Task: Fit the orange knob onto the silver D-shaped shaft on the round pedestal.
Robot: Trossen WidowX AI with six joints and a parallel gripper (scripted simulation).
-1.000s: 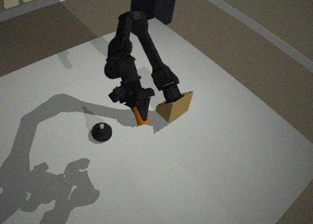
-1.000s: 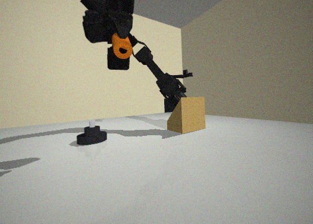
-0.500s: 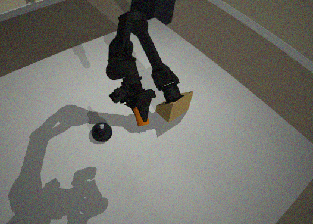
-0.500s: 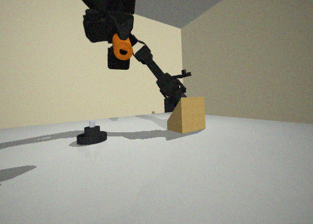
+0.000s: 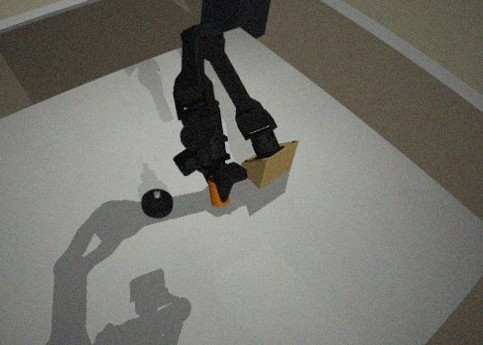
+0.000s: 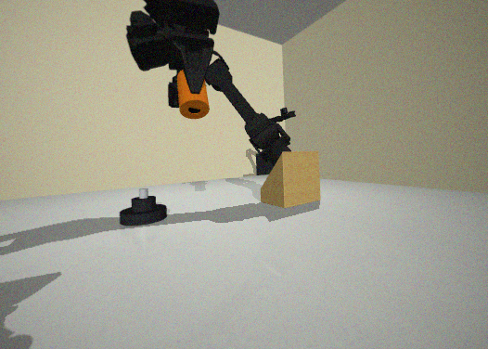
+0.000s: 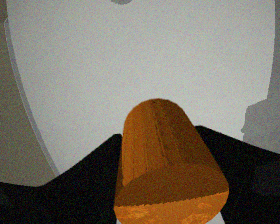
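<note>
Right now the orange knob is 10 mm behind my gripper tip, 10 mm to the right of it and 30 mm above it. Round my gripper tip: round black pedestal 30 mm ahead, 180 mm to the right, 160 mm below.
</note>
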